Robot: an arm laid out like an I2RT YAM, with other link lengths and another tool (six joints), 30 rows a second.
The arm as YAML. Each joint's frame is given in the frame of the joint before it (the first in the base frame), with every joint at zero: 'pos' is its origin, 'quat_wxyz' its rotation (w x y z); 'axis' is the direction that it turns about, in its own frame. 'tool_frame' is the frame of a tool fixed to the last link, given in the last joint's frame.
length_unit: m
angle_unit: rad
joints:
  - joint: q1
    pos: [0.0, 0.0, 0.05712]
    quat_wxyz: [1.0, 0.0, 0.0, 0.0]
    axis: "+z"
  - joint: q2
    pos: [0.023, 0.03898, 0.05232]
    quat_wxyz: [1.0, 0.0, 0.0, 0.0]
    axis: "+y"
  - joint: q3
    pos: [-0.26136, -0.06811, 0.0]
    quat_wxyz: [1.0, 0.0, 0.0, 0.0]
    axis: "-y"
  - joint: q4
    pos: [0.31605, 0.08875, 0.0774]
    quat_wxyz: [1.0, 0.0, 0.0, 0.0]
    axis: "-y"
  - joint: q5
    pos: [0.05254, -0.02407, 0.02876]
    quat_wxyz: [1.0, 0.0, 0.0, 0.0]
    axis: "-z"
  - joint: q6
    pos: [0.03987, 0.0, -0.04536]
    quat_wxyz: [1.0, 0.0, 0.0, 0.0]
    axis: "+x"
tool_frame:
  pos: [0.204, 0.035, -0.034]
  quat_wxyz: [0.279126, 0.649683, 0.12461, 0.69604]
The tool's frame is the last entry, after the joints.
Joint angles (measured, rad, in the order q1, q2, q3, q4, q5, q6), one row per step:
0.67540 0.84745 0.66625 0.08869 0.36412 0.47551
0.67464 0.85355 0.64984 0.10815 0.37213 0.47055
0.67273 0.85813 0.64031 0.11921 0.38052 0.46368
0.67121 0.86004 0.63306 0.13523 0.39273 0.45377
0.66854 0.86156 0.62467 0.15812 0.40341 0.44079
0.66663 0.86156 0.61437 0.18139 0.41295 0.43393
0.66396 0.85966 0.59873 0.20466 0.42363 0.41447
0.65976 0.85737 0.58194 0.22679 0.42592 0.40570
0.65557 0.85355 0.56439 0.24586 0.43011 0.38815
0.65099 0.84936 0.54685 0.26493 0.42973 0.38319
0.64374 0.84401 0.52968 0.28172 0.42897 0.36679
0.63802 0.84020 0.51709 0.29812 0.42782 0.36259
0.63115 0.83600 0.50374 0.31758 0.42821 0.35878
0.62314 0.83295 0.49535 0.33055 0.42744 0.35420
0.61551 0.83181 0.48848 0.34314 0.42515 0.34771
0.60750 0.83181 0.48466 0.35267 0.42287 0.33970
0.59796 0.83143 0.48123 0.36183 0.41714 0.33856
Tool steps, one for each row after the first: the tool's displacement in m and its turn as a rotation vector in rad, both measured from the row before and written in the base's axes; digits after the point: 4 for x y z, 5 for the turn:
0.0022 -0.0013 -0.0074 -0.00721 0.00043 -0.00830
0.0022 -0.0021 -0.0050 -0.00908 -0.00012 -0.00964
0.0025 -0.0029 -0.0010 -0.00611 -0.00885 -0.01280
0.0028 -0.0029 0.0003 -0.00512 -0.01420 -0.01229
0.0021 -0.0026 0.0002 0.00087 -0.01236 -0.01097
0.0019 -0.0037 -0.0029 -0.01347 -0.01264 -0.01225
0.0012 -0.0024 -0.0033 -0.00392 -0.00815 -0.00607
0.0010 -0.0033 -0.0043 -0.01396 -0.00833 -0.00764
0.0006 -0.0023 -0.0036 -0.00135 -0.00563 -0.00402
0.0010 -0.0036 -0.0040 -0.01299 -0.00749 -0.00597
0.0009 -0.0024 -0.0015 0.00048 -0.00697 -0.00446
0.0013 -0.0032 -0.0009 0.00238 -0.00909 -0.00719
0.0016 -0.0033 -0.0002 0.00000 -0.00708 -0.00719
0.0016 -0.0027 -0.0003 -0.00238 -0.00683 -0.00532
0.0019 -0.0027 0.0001 -0.00460 -0.00617 -0.00575
0.0019 -0.0025 0.0007 0.00230 -0.00527 -0.00382

